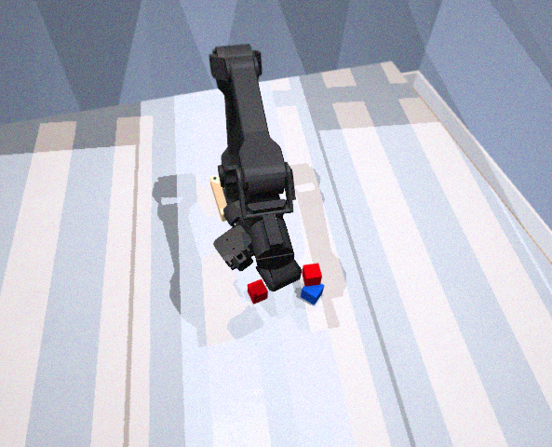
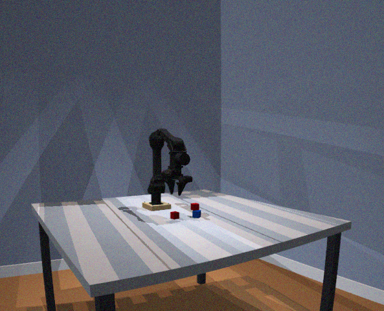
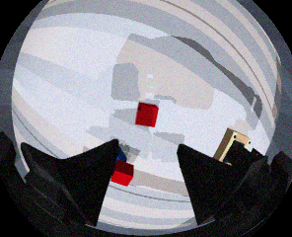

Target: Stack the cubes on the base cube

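Right now the red cube is 11 cm to the left of my gripper tip, 7 cm below it and 1 cm ahead of it. The rest, counted from my gripper tip: blue cube: 11 cm to the left, 10 cm below, 3 cm ahead.
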